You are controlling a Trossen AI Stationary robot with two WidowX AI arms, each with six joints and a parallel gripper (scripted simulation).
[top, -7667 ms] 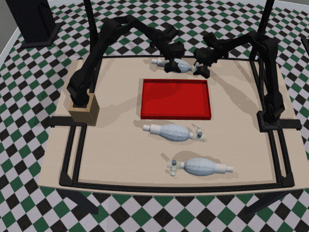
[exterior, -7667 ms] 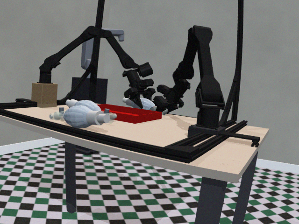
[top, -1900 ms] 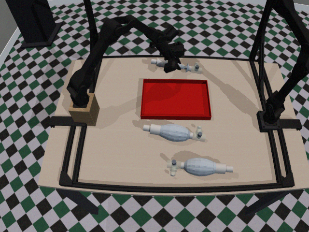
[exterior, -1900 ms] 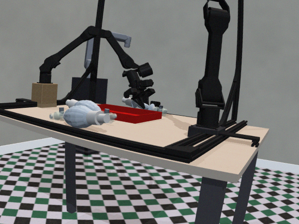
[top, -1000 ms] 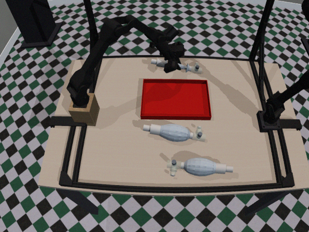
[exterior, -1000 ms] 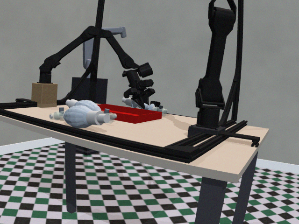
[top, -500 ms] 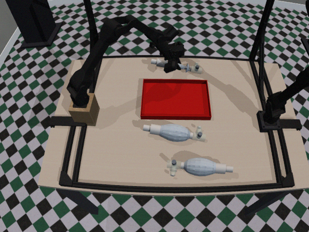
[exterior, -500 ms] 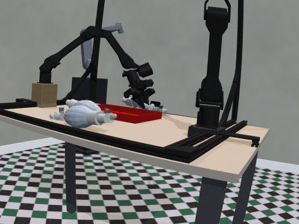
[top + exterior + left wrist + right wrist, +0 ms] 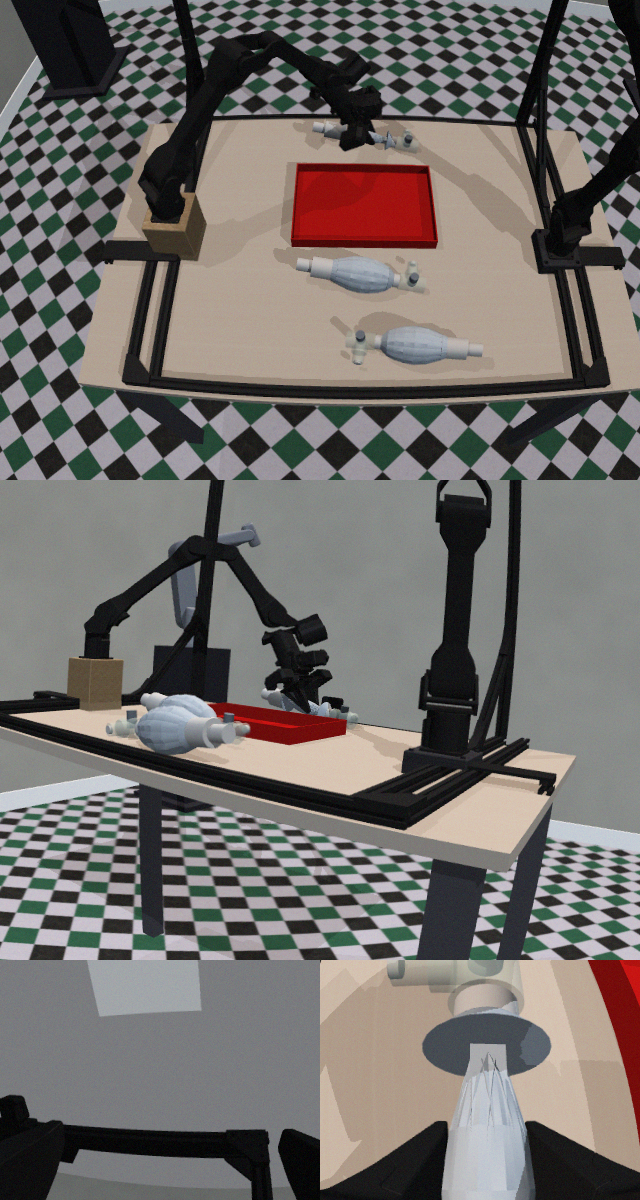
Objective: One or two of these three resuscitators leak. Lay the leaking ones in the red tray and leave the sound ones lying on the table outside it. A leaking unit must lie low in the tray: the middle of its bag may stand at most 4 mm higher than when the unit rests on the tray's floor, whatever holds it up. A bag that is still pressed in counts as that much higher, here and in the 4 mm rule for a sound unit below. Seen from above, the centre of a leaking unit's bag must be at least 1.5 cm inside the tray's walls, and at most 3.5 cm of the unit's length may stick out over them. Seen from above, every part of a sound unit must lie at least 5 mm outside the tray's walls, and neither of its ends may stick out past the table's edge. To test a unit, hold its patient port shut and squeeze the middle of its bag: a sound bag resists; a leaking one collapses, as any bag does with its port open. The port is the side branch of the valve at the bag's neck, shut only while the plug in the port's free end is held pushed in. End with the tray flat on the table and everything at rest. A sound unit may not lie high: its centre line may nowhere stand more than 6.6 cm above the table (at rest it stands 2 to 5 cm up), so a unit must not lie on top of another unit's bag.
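Now: right hand 200 mm short of the red tray and 50 mm above it.
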